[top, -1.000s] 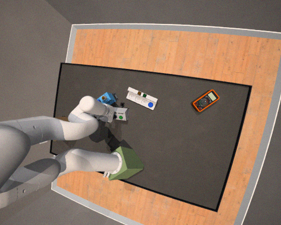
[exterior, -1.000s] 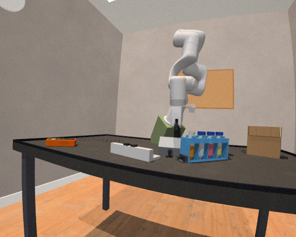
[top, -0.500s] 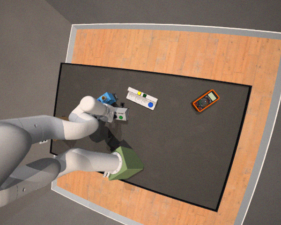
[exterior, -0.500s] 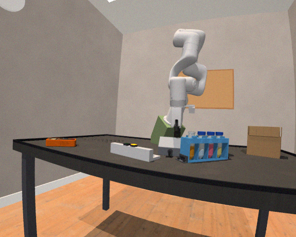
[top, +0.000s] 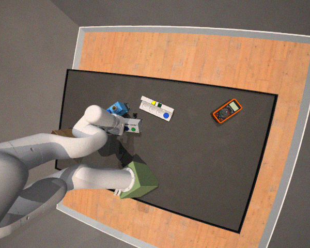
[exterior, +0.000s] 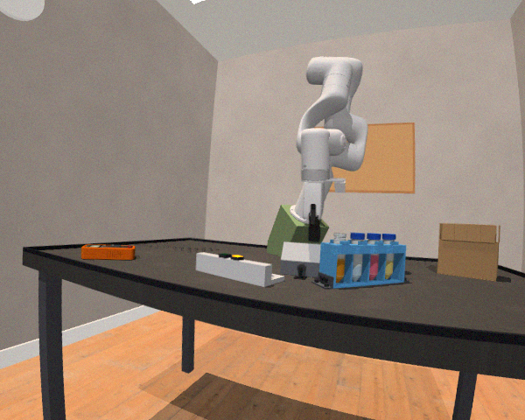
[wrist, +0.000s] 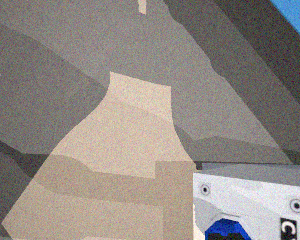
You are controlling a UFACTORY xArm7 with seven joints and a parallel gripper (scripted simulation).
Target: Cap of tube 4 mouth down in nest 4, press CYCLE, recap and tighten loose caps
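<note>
My hand is 4 cm above the blue cycle key and 1 cm past it. From my hand the other things lie so: key housing 6 cm below, 2 cm to the right, 2 cm ahead; then green ready key 4 cm to the right, 4 cm below; then tube neck 10 cm to the left, 10 cm ahead, 1 cm above.
</note>
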